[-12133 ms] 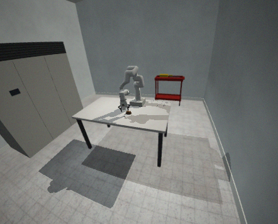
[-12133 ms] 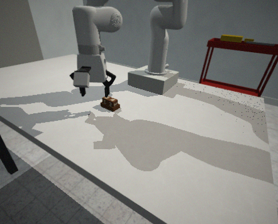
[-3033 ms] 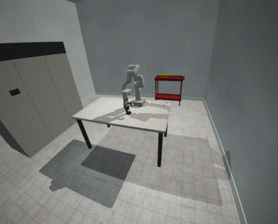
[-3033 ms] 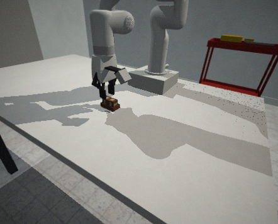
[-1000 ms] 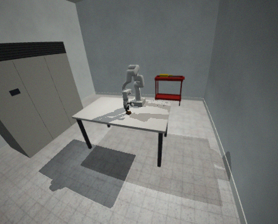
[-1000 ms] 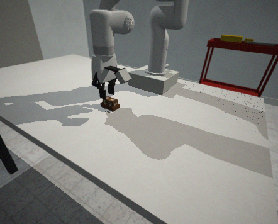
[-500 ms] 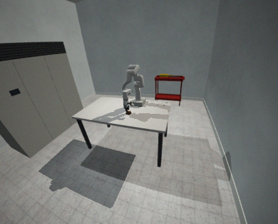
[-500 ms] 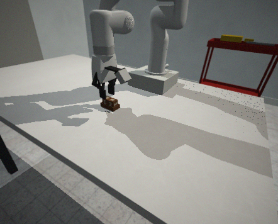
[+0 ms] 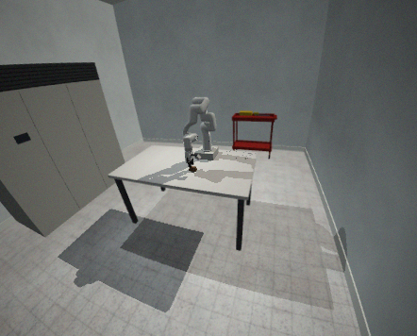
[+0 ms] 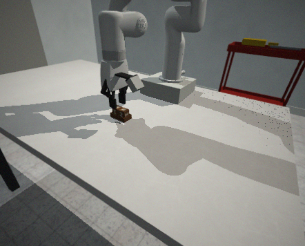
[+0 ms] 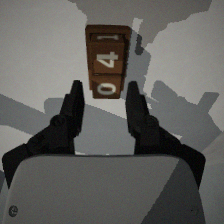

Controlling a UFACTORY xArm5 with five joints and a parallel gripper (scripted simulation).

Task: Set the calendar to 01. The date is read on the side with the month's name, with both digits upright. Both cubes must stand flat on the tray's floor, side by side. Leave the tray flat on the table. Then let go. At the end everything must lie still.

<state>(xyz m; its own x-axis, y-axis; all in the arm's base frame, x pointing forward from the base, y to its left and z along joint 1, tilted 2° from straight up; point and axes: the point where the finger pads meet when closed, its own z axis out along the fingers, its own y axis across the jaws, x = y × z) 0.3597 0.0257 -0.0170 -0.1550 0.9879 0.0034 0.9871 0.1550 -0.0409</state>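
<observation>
My gripper is now 1 cm to the right of the calendar tray and 6 cm above it.
</observation>
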